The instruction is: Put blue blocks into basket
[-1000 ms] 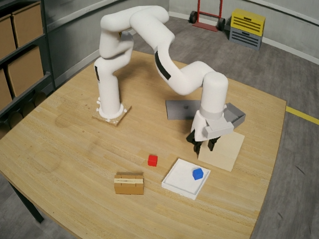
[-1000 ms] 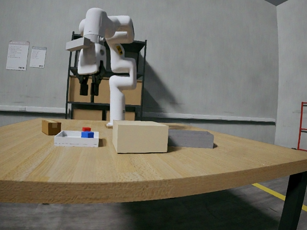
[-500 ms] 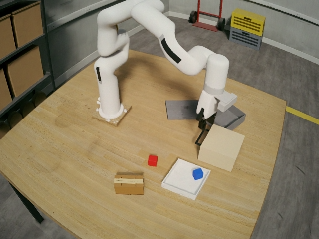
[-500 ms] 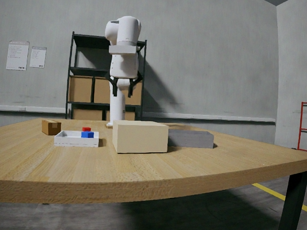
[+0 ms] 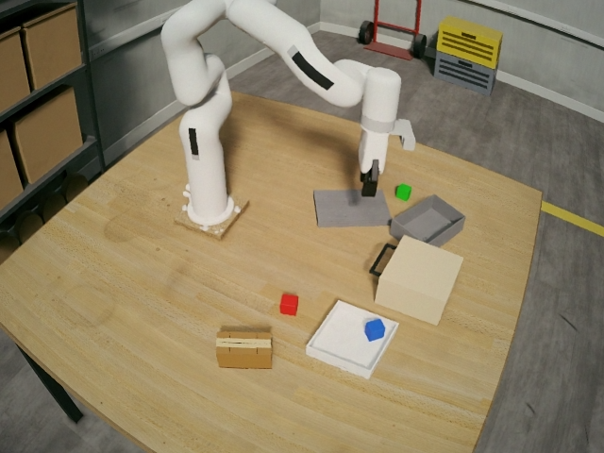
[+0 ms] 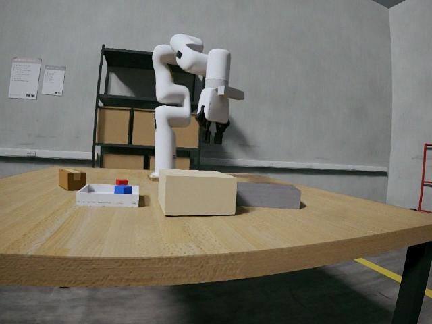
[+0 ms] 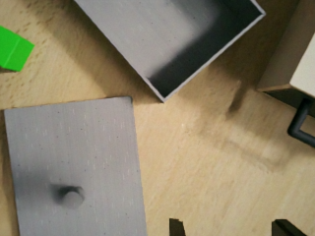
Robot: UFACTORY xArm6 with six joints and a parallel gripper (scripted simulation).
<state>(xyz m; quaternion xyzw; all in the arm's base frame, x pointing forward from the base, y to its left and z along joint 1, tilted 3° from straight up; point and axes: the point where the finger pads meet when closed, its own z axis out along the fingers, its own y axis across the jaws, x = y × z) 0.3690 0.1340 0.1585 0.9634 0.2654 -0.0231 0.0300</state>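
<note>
The grey lid is 80 mm behind my hand, 90 mm to the left of it and 170 mm below it. Also, from my hand: red block (20 mm behind, 280 mm to the right, 160 mm below); then metal box (130 mm ahead, 130 mm to the left, 150 mm below); then light wooden cabinet (190 mm ahead, 80 mm to the right, 140 mm below).
</note>
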